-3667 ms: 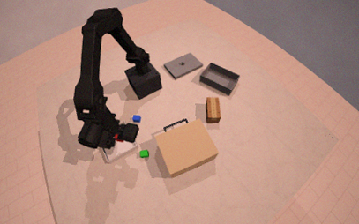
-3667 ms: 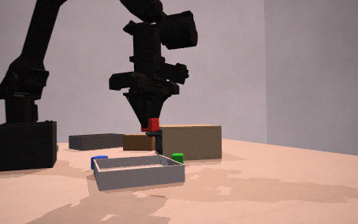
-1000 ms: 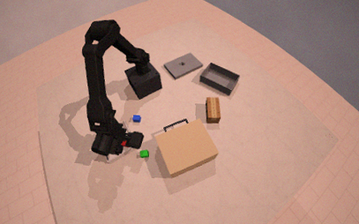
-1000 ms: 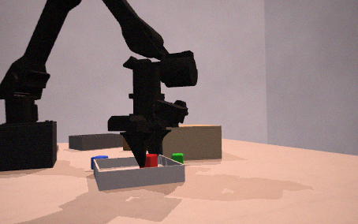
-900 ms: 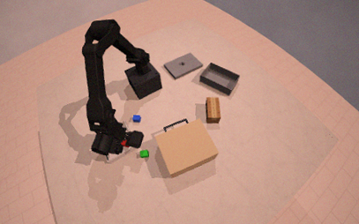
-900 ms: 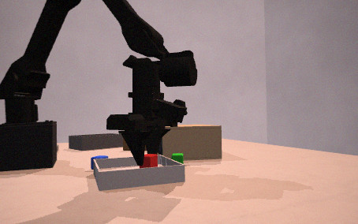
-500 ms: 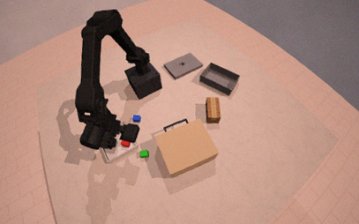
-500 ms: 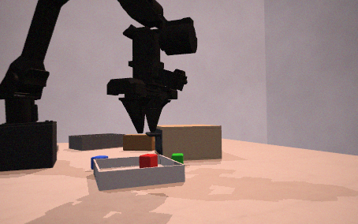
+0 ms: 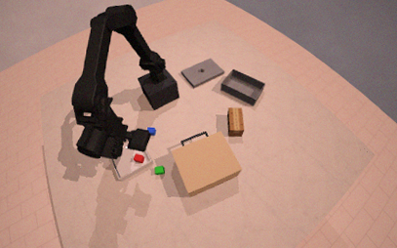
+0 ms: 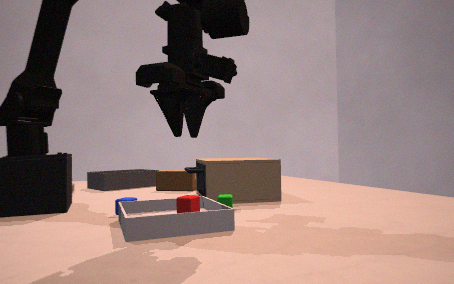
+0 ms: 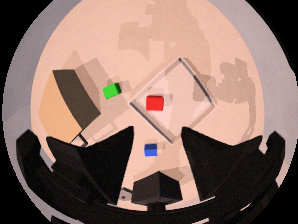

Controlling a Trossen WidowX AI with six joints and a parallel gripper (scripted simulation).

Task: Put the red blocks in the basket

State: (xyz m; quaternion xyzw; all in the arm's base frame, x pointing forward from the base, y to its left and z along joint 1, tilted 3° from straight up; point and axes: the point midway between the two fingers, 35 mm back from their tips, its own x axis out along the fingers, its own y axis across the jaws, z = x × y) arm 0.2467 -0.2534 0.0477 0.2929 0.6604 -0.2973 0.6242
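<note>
Now: hand 490 mm to the right of the grey flat piece, 220 mm past it and 150 mm above it. From my hand the other things lie so: blue block: 150 mm below, 100 mm to the left, 80 mm behind; drawer: 190 mm to the left, 160 mm ahead, 130 mm below; grey basket: 150 mm below, 30 mm to the right, 30 mm behind.
</note>
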